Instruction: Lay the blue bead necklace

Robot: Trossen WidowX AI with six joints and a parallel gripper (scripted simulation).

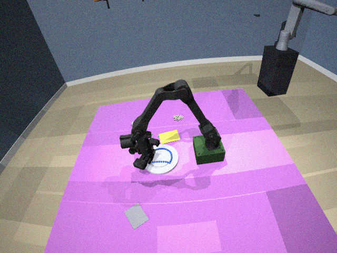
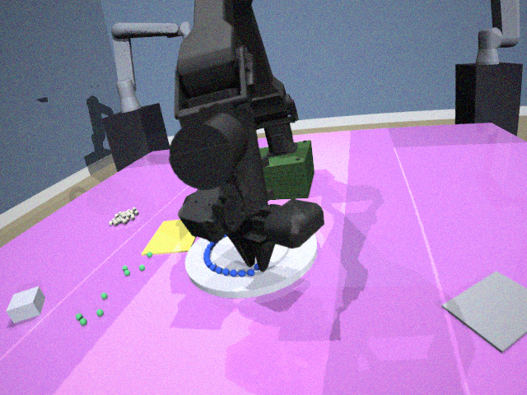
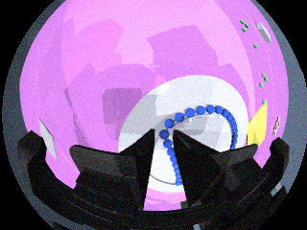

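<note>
Now: the round white bead board 6 cm behind my gripper tip, 2 cm to the right of it and 1 cm below it. From my gripper tip the other things lie so: yellow sheet (18 cm to the right, 13 cm behind, 1 cm below); then grey tile (28 cm to the left, 9 cm ahead, 1 cm below); then cube (35 cm to the right, 9 cm ahead).
</note>
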